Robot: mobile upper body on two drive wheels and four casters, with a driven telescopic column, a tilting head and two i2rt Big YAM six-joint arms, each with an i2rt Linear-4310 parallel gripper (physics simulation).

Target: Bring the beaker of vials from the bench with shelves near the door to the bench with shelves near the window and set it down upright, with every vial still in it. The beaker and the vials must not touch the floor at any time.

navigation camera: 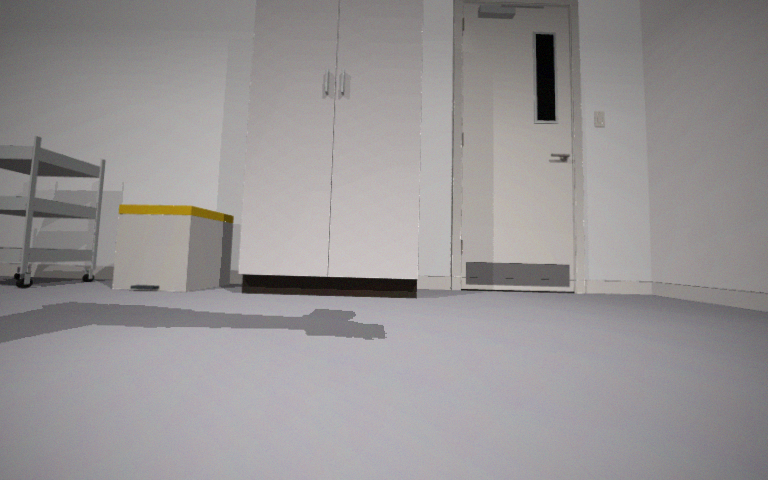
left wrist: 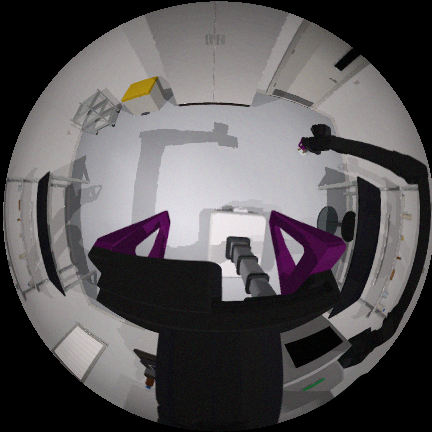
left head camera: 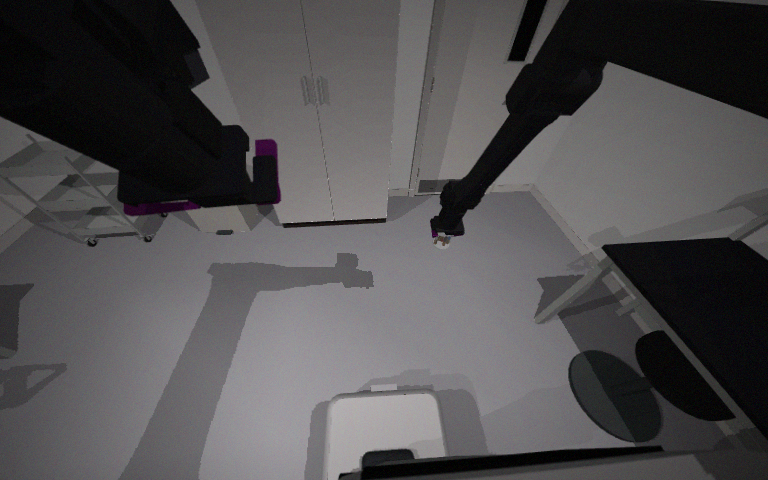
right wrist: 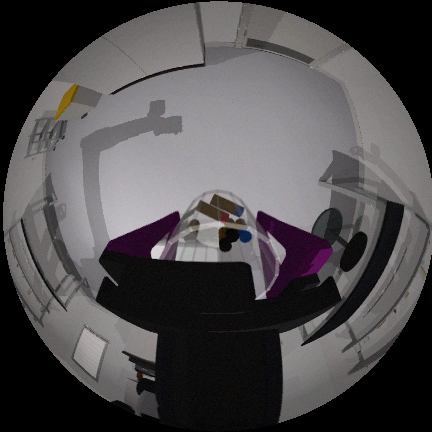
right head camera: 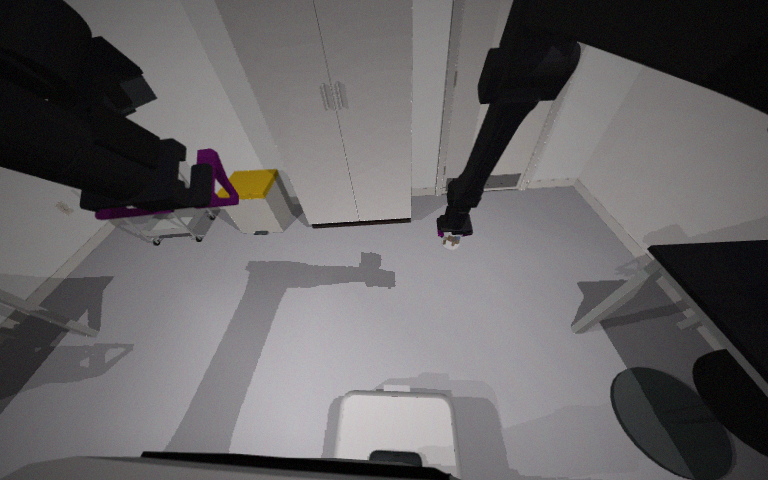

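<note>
My right gripper is shut on the clear beaker and holds it above the floor. In the right wrist view, brown vials with blue, black and red caps lie jumbled inside, below the rim. The beaker's opening faces the wrist camera. My left gripper is open and empty, well away from the beaker. A black-topped bench stands at the right, another bench at the left. The window does not show.
A stool with a round base stands by the right bench. A tall cabinet and the door are ahead. A bin with a yellow lid and a wheeled cart stand left of the cabinet.
</note>
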